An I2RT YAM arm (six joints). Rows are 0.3 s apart.
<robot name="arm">
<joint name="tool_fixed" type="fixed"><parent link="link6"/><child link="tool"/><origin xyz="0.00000 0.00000 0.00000" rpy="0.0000 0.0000 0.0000"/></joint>
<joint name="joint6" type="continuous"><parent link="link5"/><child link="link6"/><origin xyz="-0.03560 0.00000 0.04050" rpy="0.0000 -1.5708 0.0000"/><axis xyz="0 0 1"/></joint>
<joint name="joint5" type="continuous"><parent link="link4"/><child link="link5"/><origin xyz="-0.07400 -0.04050 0.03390" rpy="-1.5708 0.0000 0.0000"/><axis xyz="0 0 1"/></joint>
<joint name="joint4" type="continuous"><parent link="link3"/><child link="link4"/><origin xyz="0.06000 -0.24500 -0.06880" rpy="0.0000 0.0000 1.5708"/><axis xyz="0 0 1"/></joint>
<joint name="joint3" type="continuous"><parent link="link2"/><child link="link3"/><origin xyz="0.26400 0.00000 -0.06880" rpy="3.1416 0.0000 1.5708"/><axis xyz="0 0 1"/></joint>
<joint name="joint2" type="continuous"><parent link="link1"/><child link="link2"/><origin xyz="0.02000 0.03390 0.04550" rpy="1.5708 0.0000 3.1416"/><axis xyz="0 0 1"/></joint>
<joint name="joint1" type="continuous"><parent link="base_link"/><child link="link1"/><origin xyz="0.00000 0.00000 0.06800" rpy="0.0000 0.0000 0.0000"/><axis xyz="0 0 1"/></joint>
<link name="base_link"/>
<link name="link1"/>
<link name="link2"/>
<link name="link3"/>
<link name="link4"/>
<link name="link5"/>
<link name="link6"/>
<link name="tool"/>
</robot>
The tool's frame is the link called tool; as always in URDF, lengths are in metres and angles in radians. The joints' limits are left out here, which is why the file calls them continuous.
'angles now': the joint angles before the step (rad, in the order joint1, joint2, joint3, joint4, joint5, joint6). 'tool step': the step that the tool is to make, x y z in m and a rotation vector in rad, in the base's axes. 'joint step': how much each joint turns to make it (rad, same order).
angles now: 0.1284, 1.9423, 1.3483, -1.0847, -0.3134, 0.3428
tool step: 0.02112, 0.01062, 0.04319, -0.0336, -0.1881, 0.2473
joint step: 0.0282, -0.0084, 0.1713, -0.0595, 0.0706, -0.2244
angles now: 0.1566, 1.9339, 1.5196, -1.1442, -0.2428, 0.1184
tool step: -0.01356, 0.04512, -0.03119, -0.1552, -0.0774, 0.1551
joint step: 0.1461, 0.0038, -0.1187, 0.1602, 0.1682, -0.0148
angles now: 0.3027, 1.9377, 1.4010, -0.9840, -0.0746, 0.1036
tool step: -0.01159, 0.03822, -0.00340, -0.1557, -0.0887, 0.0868
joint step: 0.1274, 0.0038, -0.0100, 0.0404, 0.1793, 0.0289
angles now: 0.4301, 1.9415, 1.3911, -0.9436, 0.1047, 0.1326
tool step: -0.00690, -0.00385, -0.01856, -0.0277, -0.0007, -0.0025
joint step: 0.0008, 0.0004, -0.0779, 0.0672, 0.0256, 0.0015
